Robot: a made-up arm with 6 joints. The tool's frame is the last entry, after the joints.
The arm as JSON. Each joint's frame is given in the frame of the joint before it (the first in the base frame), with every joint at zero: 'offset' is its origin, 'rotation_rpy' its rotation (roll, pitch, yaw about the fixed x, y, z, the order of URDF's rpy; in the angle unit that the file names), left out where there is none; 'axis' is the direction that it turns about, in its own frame. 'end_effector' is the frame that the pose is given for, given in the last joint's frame.
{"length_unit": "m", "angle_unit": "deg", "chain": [
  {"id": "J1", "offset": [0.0, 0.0, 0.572], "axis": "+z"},
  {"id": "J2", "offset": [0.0, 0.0, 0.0], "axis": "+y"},
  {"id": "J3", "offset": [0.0, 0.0, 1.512], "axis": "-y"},
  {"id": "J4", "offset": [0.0, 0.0, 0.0], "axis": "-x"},
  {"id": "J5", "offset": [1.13, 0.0, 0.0], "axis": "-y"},
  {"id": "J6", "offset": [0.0, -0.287, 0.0], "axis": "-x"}
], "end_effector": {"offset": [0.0, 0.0, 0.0]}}
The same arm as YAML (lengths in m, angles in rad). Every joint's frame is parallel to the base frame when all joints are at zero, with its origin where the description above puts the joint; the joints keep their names.
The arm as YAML. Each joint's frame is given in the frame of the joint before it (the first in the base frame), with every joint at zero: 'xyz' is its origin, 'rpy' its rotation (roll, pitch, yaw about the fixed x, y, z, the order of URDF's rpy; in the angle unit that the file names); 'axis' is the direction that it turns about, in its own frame. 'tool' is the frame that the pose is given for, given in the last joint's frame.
units:
  length: m
  angle: rad
joints:
  - name: J1
    type: revolute
    origin:
      xyz: [0.0, 0.0, 0.572]
      rpy: [0.0, 0.0, 0.0]
    axis: [0.0, 0.0, 1.0]
  - name: J2
    type: revolute
    origin:
      xyz: [0.0, 0.0, 0.0]
      rpy: [0.0, 0.0, 0.0]
    axis: [0.0, 1.0, 0.0]
  - name: J3
    type: revolute
    origin:
      xyz: [0.0, 0.0, 1.512]
      rpy: [0.0, 0.0, 0.0]
    axis: [0.0, -1.0, 0.0]
  - name: J4
    type: revolute
    origin:
      xyz: [0.0, 0.0, 0.0]
      rpy: [0.0, 0.0, 0.0]
    axis: [-1.0, 0.0, 0.0]
  - name: J5
    type: revolute
    origin:
      xyz: [1.13, 0.0, 0.0]
      rpy: [0.0, 0.0, 0.0]
    axis: [0.0, -1.0, 0.0]
  - name: J6
    type: revolute
    origin:
      xyz: [0.0, -0.287, 0.0]
      rpy: [0.0, 0.0, 0.0]
    axis: [-1.0, 0.0, 0.0]
tool:
  origin:
    xyz: [0.0, 0.0, 0.0]
    rpy: [0.0, 0.0, 0.0]

